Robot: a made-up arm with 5 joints.
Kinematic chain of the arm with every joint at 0, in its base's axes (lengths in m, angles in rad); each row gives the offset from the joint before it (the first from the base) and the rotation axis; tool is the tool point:
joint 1: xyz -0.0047 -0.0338 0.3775 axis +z
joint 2: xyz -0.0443 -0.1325 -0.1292 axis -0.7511 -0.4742 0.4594
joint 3: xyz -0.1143 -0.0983 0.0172 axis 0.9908 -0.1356 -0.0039
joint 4: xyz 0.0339 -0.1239 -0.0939 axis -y
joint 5: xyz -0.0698 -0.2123 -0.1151 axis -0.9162 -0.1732 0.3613
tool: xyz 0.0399 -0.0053 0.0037
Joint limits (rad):
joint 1: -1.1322..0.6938
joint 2: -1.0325..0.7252
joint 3: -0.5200..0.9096
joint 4: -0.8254..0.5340
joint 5: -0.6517..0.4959
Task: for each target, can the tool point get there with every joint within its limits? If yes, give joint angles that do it. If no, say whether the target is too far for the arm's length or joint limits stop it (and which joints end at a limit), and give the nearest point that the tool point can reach.
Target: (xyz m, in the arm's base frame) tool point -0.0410 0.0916 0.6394
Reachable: no: joint limits stop it (at a limit: joint 1, joint 2, joint 3, joint 4, joint 5) | nearest point -0.5558 -0.1456 0.5070 | short by 0.582 m
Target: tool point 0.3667 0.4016 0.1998
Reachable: no: joint limits stop it (at a limit: joint 1, joint 2, joint 3, joint 5) | nearest point -0.0564 0.2731 -0.0157 | short by 0.492 m
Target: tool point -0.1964 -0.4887 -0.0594
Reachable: yes | joints 0.1429 -0.3703 0.1710 0.0229 0.3369
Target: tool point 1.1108 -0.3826 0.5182
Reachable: no: too far | nearest point 0.4432 -0.4426 0.3509 | short by 0.691 m
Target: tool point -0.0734 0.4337 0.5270
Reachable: no: joint limits stop it (at a limit: joint 1, joint 2, joint 3, joint 4, joint 5) | nearest point -0.1187 0.2971 0.0242 | short by 0.523 m
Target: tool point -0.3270 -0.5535 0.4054
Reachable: yes | joints -0.3694 0.5809 -0.3403 -0.7000 0.3412
